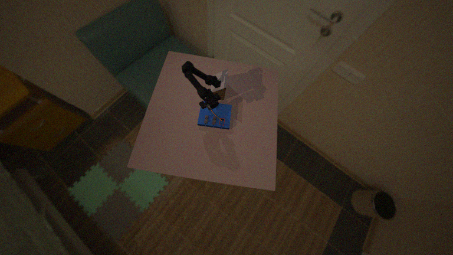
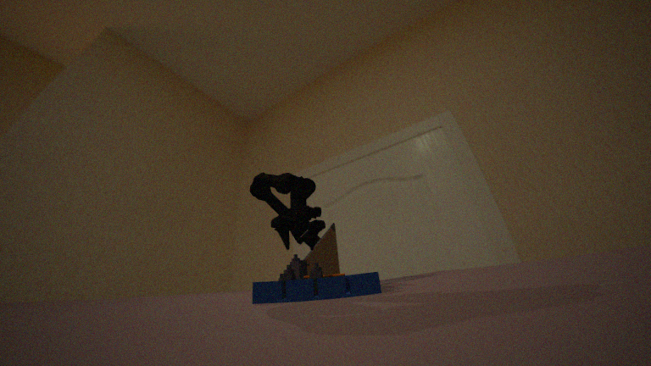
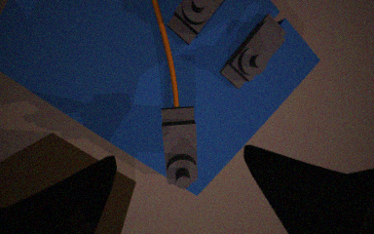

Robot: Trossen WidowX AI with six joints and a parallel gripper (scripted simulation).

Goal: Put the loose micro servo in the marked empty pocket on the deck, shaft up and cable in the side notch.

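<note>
My gripper tip is now 60 mm to the right of the blue deck and 110 mm above it.
</note>
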